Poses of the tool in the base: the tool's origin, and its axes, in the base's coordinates. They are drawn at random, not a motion.
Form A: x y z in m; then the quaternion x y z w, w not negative.
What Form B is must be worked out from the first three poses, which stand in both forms.
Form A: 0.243 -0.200 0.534 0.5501 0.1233 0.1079 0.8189
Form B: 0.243 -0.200 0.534 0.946 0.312 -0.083 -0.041 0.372 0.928
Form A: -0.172 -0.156 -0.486 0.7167 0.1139 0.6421 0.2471
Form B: -0.172 -0.156 -0.486 0.149 0.481 0.864 -0.154 -0.852 0.500
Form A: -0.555 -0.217 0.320 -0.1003 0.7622 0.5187 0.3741
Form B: -0.555 -0.217 0.320 -0.700 0.235 -0.674 -0.541 0.442 0.716
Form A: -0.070 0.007 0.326 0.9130 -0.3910 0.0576 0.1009
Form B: -0.070 0.007 0.326 0.688 -0.702 0.184 -0.726 -0.674 0.139
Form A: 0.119 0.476 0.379 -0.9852 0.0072 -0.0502 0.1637
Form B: 0.119 0.476 0.379 0.995 -0.031 0.097 0.002 -0.946 -0.323
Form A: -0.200 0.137 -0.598 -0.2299 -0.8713 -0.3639 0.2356
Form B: -0.200 0.137 -0.598 -0.783 0.229 0.578 0.572 0.629 0.526
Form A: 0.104 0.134 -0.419 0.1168 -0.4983 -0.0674 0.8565
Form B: 0.104 0.134 -0.419 0.494 -0.232 0.838 -0.001 0.964 0.267
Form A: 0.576 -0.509 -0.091 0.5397 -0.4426 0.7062 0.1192
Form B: 0.576 -0.509 -0.091 -0.389 -0.309 0.868 -0.646 -0.580 -0.496
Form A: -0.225 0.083 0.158 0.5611 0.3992 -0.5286 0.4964
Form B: -0.225 0.083 0.158 0.122 -0.077 -0.989 0.973 -0.188 0.135
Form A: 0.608 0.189 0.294 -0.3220 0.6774 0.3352 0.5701
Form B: 0.608 0.189 0.294 -0.143 -0.054 -0.988 -0.818 0.568 0.087
